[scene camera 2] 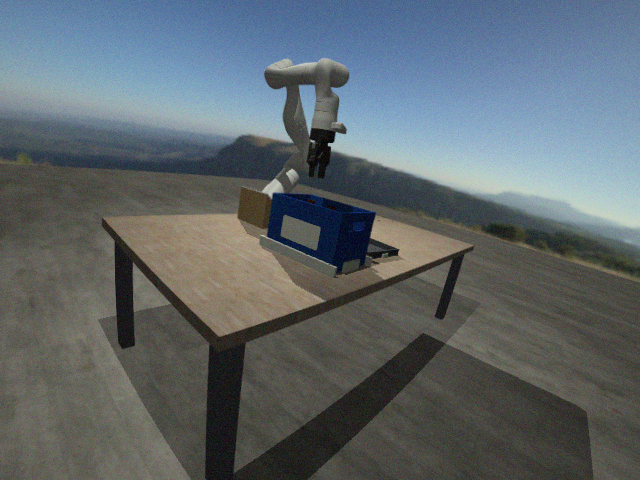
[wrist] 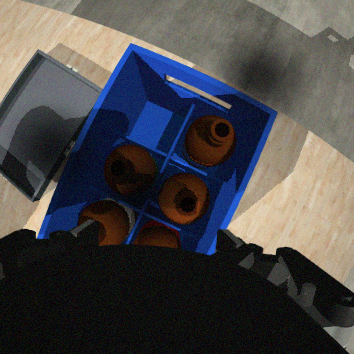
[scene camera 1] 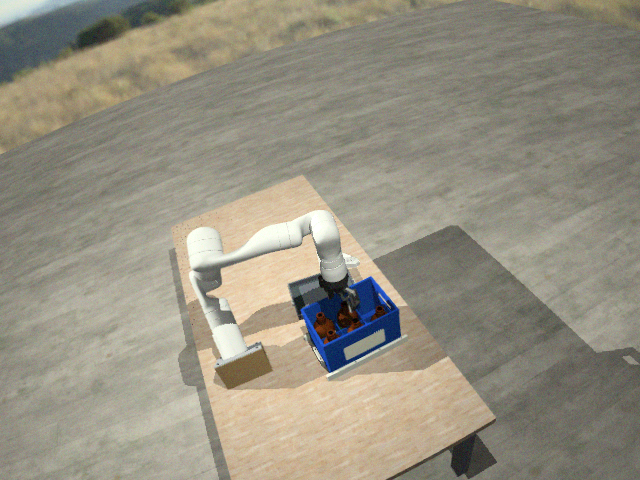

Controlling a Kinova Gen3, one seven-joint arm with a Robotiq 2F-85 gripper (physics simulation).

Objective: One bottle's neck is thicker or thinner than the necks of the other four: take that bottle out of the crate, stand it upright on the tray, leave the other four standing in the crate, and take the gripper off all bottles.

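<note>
The blue crate stands on the table and holds the five brown bottles. In the wrist view they are one at upper right, one at left, one right of centre, and two partly hidden ones low down. The crate's upper-left compartment holds no bottle. I cannot tell which neck differs. The grey tray lies beside the crate with no bottle on it. My gripper is open and empty, above the crate.
Pale strips edge the crate's foot. A brown block is at the arm's base on the wooden table. The crate's walls and inner dividers stand around the bottles.
</note>
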